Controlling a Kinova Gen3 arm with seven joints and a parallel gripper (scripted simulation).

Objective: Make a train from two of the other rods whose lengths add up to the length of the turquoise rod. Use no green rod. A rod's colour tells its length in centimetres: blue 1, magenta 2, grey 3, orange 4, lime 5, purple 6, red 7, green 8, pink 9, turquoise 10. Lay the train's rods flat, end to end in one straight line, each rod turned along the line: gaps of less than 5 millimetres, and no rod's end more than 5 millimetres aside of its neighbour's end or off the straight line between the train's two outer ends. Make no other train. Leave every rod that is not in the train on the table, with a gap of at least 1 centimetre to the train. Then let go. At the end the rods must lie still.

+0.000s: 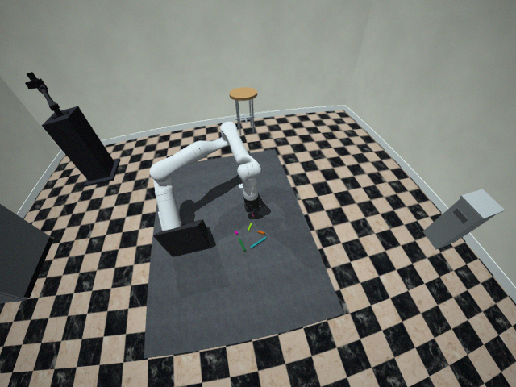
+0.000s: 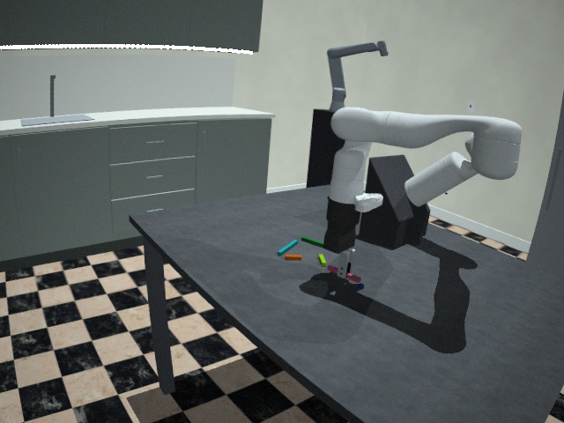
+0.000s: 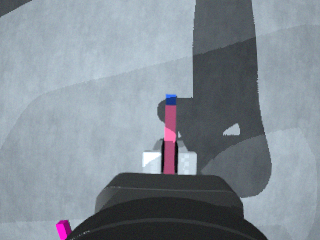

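My gripper is now 1 cm above the pink rod. From my hand the other things lie so: lime rod (10 cm to the right, 3 cm below, 3 cm behind); then orange rod (15 cm to the right, 3 cm below, 2 cm ahead); then small blue rod (5 cm to the left, 3 cm below, 1 cm behind).
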